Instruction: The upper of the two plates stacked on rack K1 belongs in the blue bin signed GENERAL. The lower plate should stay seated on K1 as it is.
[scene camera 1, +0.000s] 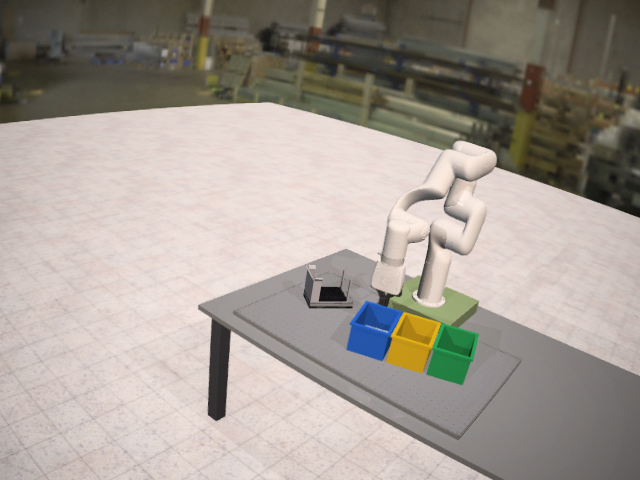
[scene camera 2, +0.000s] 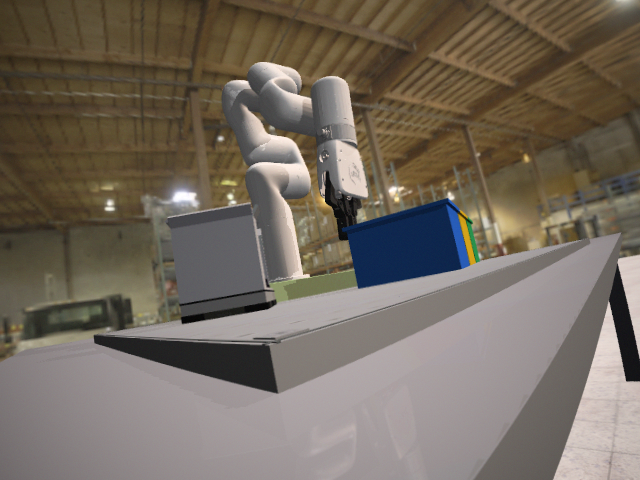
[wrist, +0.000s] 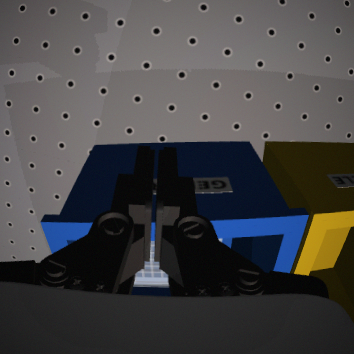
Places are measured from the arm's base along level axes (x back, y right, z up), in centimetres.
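Where they show: gripper, fingertip midpoint: (scene camera 1: 382, 306) (wrist: 155, 174); arm's base, link origin: (scene camera 1: 428, 299) (scene camera 2: 285, 283).
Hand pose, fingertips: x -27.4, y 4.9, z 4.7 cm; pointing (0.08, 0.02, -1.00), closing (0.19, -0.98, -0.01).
Each offset is from my fingertips to the top centre of the thing. "spot": to the spot under its first point. Level surfaces: height alone.
The blue bin (scene camera 1: 366, 343) (scene camera 2: 405, 253) (wrist: 80, 200) stands at the end of the bin row; part of its sign, "GE", shows in the wrist view. A clear, gridded plate {dx -9.4, dy -3.3, dz -6.2 cm} (scene camera 1: 376, 328) (wrist: 152, 278) shows inside it, below the rim; its exact tilt is hard to tell. My gripper (scene camera 1: 384, 301) (scene camera 2: 343, 236) (wrist: 155, 174) is shut and empty, pointing down beside the blue bin's rim on the robot-base side. Rack K1 {dx +1.5, dy +22.9, dz +3.3 cm} (scene camera 1: 311, 292) (scene camera 2: 214, 258) stands apart from the bins, with a grey side panel and a dark floor. I cannot make out the lower plate in it.
A yellow bin (scene camera 1: 408, 356) (wrist: 295, 185) stands right beside the blue one, then a green bin {spot: dx -10.0, dy -31.0, dz -4.0 cm} (scene camera 1: 448, 367). The arm's green base block (scene camera 1: 460, 310) is behind the bins. All stand on a perforated grey board {dz -8.7 cm} (scene camera 1: 310, 335) (wrist: 200, 95) on the table.
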